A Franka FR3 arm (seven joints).
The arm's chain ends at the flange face. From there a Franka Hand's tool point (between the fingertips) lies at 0.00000 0.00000 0.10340 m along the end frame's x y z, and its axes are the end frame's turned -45 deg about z.
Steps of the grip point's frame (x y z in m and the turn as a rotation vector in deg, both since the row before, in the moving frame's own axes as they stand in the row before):
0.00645, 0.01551, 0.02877, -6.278, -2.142, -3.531
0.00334, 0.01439, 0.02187, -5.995, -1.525, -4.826
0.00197, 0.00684, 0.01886, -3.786, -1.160, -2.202
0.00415, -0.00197, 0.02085, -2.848, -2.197, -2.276
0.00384, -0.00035, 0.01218, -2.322, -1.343, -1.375
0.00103, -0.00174, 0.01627, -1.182, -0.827, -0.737
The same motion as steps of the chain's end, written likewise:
0.00993, -0.00415, 0.02946, -5.954, 2.925, -3.531
0.00645, -0.00151, 0.02247, -5.317, 3.161, -4.826
0.00276, -0.00280, 0.01911, -3.497, 1.857, -2.202
0.00058, -0.01074, 0.02105, -3.567, 0.460, -2.276
0.00116, -0.00762, 0.01229, -2.592, 0.692, -1.375
-0.00097, -0.00452, 0.01630, -1.421, 0.251, -0.737

